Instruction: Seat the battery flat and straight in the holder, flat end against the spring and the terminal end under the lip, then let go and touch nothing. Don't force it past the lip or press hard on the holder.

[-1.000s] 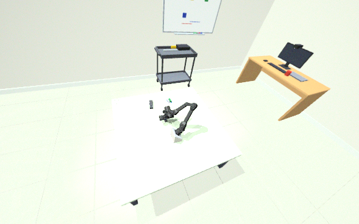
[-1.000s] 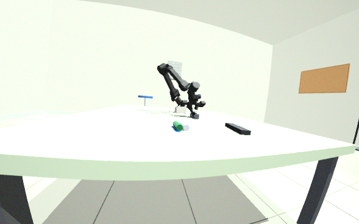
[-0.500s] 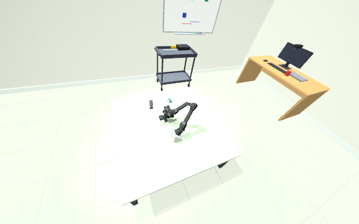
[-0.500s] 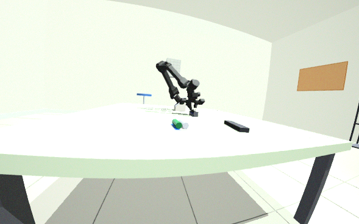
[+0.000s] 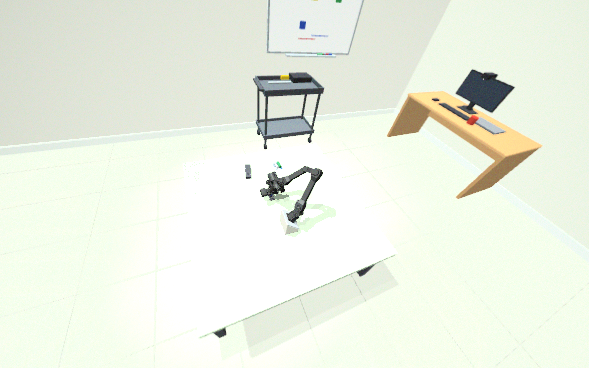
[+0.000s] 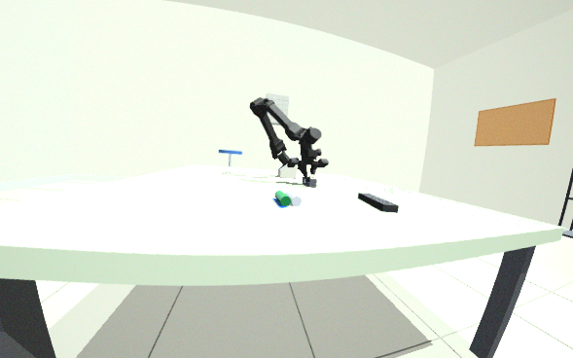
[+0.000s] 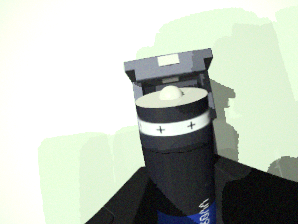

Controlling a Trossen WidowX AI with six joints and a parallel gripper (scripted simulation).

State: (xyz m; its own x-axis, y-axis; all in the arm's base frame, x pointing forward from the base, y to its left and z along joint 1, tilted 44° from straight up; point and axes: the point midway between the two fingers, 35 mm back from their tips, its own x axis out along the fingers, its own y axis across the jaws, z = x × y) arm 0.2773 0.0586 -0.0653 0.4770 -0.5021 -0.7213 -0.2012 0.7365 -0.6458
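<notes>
The battery is 10 mm above my gripper tip. Also, from my gripper tip: black bar 290 mm ahead, 150 mm to the left, 10 mm below.
</notes>
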